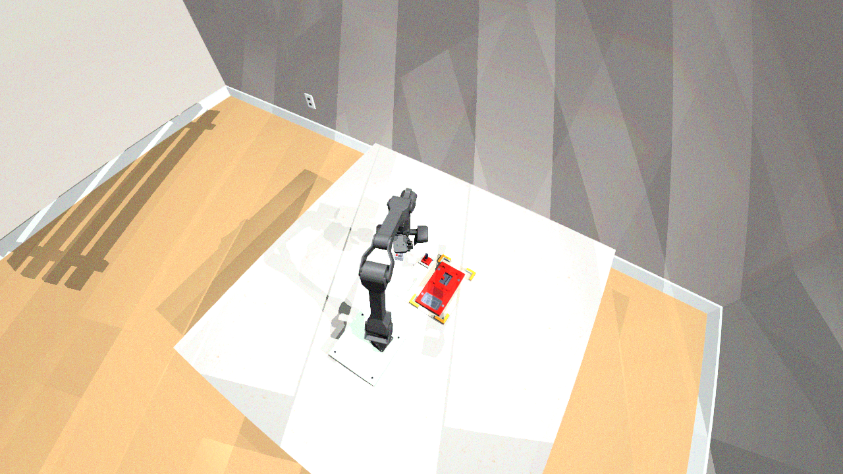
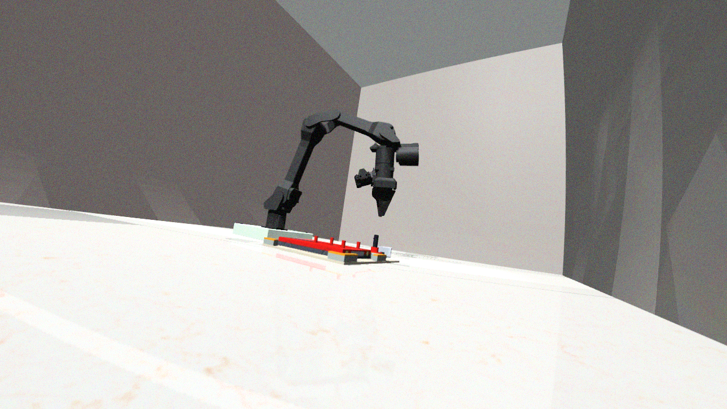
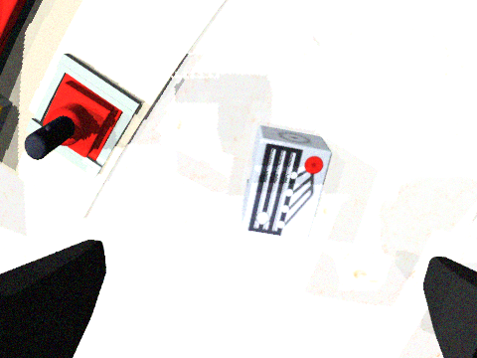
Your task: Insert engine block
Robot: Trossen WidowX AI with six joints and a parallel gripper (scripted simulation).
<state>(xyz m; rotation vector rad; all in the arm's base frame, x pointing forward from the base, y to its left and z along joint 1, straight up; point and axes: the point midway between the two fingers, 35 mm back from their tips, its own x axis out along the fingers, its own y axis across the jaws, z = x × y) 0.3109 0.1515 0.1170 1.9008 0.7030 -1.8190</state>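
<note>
Now: the engine block 1 cm ahead of my gripper tip, 2 cm to the left of it and 11 cm below it. Round my gripper tip: black peg 5 cm ahead, 8 cm to the right, 8 cm below.
</note>
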